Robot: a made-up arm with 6 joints. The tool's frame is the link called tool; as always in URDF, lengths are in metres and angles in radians. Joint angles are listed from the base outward. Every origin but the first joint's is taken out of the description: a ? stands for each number. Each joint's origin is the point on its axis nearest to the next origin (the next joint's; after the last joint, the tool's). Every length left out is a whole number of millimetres.
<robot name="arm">
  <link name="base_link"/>
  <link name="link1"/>
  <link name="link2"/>
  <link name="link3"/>
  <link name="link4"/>
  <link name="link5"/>
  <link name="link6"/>
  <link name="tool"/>
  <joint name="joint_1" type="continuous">
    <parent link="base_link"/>
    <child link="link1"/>
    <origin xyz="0.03 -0.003 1.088" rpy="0 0 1.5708"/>
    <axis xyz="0 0 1"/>
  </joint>
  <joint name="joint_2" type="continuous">
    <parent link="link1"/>
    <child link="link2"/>
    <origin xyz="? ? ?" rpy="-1.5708 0 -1.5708"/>
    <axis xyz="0 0 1"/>
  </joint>
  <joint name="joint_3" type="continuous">
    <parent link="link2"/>
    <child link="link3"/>
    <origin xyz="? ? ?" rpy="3.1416 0 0"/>
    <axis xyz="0 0 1"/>
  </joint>
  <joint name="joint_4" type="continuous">
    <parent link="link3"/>
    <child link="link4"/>
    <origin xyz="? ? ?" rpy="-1.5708 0 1.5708"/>
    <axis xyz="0 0 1"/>
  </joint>
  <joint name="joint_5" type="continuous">
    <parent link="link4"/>
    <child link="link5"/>
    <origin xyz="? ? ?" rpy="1.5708 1.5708 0"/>
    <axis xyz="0 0 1"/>
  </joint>
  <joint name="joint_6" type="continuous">
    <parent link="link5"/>
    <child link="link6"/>
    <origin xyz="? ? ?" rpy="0 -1.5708 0"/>
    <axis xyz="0 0 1"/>
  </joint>
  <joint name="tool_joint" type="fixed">
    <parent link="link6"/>
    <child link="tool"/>
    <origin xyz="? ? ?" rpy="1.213 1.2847 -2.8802"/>
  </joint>
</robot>
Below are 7 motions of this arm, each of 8 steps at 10 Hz.
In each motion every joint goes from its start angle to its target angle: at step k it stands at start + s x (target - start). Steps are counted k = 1, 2, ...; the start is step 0. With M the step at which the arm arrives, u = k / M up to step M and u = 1 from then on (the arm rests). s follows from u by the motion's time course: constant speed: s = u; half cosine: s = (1 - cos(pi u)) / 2; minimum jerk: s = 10 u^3 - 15 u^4 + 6 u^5.
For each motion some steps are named. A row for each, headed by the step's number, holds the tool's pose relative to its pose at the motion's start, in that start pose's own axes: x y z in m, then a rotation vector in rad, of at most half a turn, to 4 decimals.
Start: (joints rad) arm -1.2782 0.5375 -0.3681 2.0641 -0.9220 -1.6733
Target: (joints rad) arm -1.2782 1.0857 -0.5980 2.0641 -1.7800 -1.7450
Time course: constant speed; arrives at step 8
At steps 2, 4, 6, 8:
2: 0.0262 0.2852 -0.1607 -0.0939 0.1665 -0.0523
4: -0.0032 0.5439 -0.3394 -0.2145 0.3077 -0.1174
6: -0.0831 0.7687 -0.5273 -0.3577 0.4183 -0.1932
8: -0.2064 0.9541 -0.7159 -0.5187 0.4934 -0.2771

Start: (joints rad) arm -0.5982 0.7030 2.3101 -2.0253 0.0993 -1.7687
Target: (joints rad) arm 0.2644 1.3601 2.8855 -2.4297 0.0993 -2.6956
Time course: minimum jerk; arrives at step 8
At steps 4, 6, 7, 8:
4: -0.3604 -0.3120 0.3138 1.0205 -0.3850 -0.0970
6: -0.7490 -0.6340 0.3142 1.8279 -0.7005 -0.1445
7: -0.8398 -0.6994 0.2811 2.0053 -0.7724 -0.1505
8: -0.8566 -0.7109 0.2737 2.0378 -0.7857 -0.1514

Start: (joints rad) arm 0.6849 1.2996 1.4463 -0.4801 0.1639 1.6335
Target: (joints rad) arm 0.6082 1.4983 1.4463 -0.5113 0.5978 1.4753
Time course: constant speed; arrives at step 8
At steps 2, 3, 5, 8:
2: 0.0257 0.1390 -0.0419 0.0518 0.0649 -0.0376
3: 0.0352 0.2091 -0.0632 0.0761 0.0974 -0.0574
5: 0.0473 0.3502 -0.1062 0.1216 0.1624 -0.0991
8: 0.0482 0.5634 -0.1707 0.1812 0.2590 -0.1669

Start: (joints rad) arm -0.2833 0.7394 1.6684 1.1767 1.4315 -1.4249
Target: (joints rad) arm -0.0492 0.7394 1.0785 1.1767 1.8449 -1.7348
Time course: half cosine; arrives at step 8
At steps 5, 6, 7, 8:
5: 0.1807 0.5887 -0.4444 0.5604 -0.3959 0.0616
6: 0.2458 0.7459 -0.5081 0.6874 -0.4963 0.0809
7: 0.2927 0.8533 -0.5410 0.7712 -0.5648 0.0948
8: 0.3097 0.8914 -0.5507 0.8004 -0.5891 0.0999

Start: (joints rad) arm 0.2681 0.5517 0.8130 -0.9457 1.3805 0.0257
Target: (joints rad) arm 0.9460 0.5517 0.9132 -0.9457 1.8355 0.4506
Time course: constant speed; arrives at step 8
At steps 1, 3, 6, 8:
1: -0.1042 0.1578 0.0730 0.0091 0.0073 -0.0095
3: -0.3118 0.4448 0.2616 0.0262 0.0325 -0.0369
6: -0.6083 0.7914 0.6378 0.0466 0.1015 -0.0920
8: -0.7872 0.9593 0.9388 0.0548 0.1707 -0.1321

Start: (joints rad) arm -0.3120 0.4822 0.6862 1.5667 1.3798 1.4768
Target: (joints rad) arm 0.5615 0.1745 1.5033 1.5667 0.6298 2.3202
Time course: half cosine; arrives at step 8
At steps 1, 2, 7, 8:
1: 0.0633 -0.0057 -0.1003 -0.0648 0.0343 0.0117
2: 0.2145 -0.0393 -0.3980 -0.2409 0.1397 0.0559
7: -0.2758 -0.5676 -2.4059 -0.9617 0.9602 0.9746
8: -0.3593 -0.5812 -2.4555 -0.9607 0.9827 1.0397

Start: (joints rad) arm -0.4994 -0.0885 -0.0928 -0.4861 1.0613 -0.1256
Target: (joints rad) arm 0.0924 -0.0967 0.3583 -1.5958 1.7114 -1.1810
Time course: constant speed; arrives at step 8
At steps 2, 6, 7, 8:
2: 0.1020 0.2042 0.2198 0.4817 -0.2328 -0.2829
6: 0.1657 0.5101 0.6910 1.3134 -0.6330 -0.9390
7: 0.1581 0.5686 0.8124 1.4668 -0.7151 -1.1346
8: 0.1435 0.6201 0.9361 1.5869 -0.7877 -1.3445

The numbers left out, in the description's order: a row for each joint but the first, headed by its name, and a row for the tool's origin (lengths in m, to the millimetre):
joint_2: -0.055 -0.183 0
joint_3: 0.015 -1.045 0
joint_4: 1.747 0.149 0
joint_5: 0.02 -0.032 0
joint_6: 0.191 -0.013 0
tool: -0.019 -0.028 0

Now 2 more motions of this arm.
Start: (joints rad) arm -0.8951 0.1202 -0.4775 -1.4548 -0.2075 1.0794
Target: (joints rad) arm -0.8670 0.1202 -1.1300 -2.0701 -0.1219 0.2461
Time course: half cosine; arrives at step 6
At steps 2, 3, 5, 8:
2: 0.0001 0.0899 -0.2856 0.4045 0.0248 -0.0463
3: -0.0437 0.1928 -0.5628 0.7979 0.0573 -0.1457
5: -0.2223 0.3958 -1.0078 1.4281 0.1048 -0.4528
8: -0.2613 0.4295 -1.0711 1.5170 0.1084 -0.5163

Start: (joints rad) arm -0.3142 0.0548 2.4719 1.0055 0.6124 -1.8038
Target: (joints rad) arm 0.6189 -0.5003 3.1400 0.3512 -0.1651 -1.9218
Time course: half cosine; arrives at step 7
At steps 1, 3, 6, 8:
1: 0.0128 -0.0586 0.1402 -0.0086 -0.0743 -0.0675
3: -0.2398 -0.3519 1.1163 -0.0398 -0.5872 -0.4778
6: -1.3947 -0.0192 2.3147 -0.0879 -1.4008 -0.8386
8: -1.4956 0.0647 2.3795 -0.0978 -1.4640 -0.8475

